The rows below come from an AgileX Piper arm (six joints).
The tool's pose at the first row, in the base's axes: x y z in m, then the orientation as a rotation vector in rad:
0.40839 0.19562 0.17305 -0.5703 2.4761 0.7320
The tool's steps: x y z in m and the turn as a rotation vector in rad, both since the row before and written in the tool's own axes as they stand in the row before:
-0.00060 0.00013 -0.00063 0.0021 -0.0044 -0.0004
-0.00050 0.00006 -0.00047 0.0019 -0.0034 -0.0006
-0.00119 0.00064 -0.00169 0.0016 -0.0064 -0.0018
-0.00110 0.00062 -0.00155 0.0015 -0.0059 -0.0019
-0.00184 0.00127 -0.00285 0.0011 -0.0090 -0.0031
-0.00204 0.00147 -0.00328 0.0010 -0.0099 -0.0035
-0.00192 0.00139 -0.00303 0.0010 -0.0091 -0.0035
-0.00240 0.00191 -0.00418 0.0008 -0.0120 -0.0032
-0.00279 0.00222 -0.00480 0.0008 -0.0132 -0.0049
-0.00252 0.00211 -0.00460 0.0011 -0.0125 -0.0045
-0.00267 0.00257 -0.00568 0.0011 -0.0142 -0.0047
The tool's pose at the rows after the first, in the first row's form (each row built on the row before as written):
0.40859 0.19550 0.17390 -0.5678 2.4724 0.7297
0.40879 0.19539 0.17455 -0.5661 2.4694 0.7274
0.40882 0.19518 0.17670 -0.5645 2.4631 0.7254
0.40883 0.19501 0.17869 -0.5633 2.4572 0.7234
0.40861 0.19475 0.18230 -0.5621 2.4478 0.7218
0.40825 0.19443 0.18640 -0.5610 2.4373 0.7203
0.40789 0.19416 0.19022 -0.5603 2.4276 0.7187
0.40716 0.19370 0.19533 -0.5579 2.4153 0.7178
0.40627 0.19318 0.20122 -0.5569 2.4011 0.7163
0.40523 0.19261 0.20675 -0.5556 2.3878 0.7145
0.40355 0.19176 0.21327 -0.5537 2.3729 0.7128

